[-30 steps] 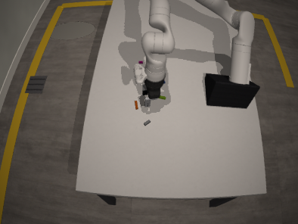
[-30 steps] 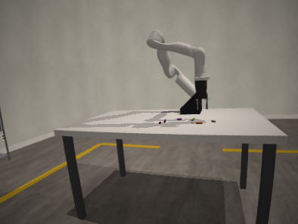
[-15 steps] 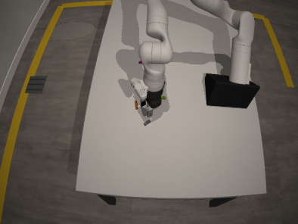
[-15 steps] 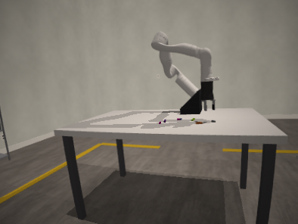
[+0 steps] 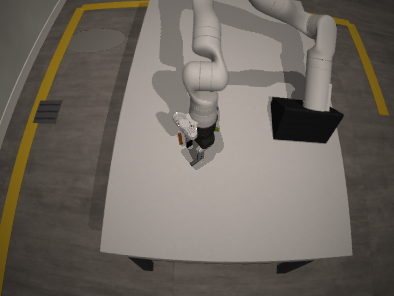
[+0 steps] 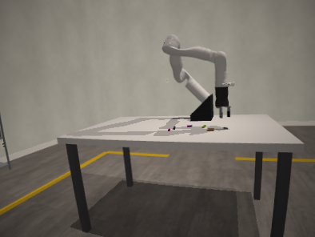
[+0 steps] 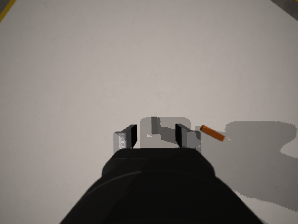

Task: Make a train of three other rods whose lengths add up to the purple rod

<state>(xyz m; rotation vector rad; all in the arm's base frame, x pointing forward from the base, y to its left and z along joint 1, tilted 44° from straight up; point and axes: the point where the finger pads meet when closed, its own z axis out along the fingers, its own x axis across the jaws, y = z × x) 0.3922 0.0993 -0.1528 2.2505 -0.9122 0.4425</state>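
The grey rod lies 80 mm below my hand. Round my hand: lime rod (140 mm to the right, 80 mm below, 40 mm behind); then small blue rod (220 mm to the right, 80 mm below, 50 mm behind); then orange rod (80 mm to the right, 80 mm below, 60 mm ahead).
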